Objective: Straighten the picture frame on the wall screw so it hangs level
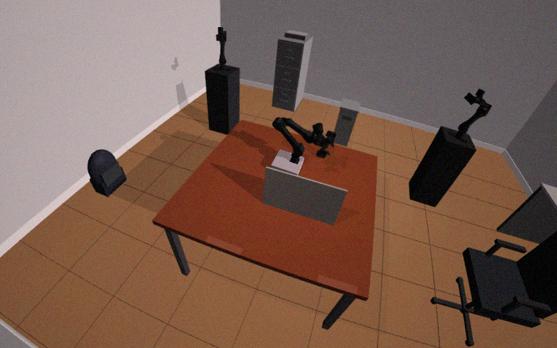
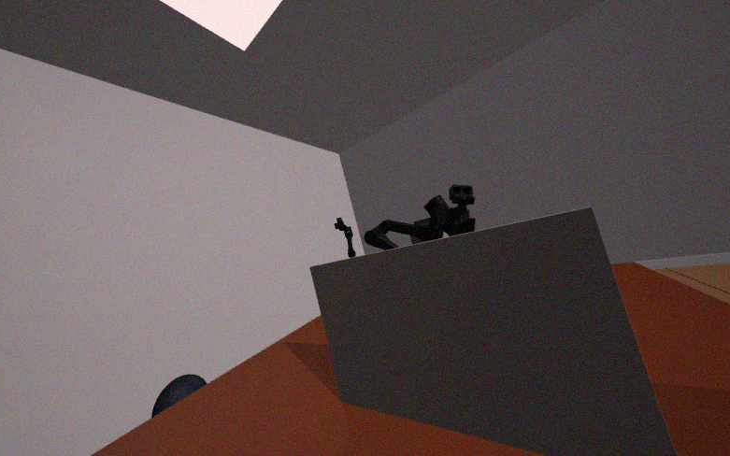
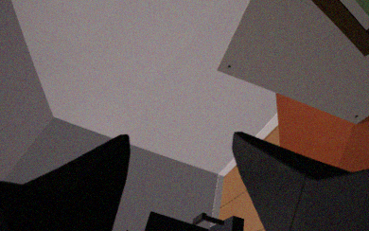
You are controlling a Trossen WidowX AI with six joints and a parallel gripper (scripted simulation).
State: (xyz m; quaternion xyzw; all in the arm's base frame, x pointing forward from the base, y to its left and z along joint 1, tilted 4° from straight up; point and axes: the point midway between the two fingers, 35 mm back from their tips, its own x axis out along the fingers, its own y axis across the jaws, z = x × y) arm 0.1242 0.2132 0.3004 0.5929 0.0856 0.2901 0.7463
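My gripper tip is 26 cm short of the brown picture frame, 9 cm to the left of it and 18 cm above it. Round my gripper tip: grey wall panel (27 cm ahead, 9 cm to the right, 19 cm below).
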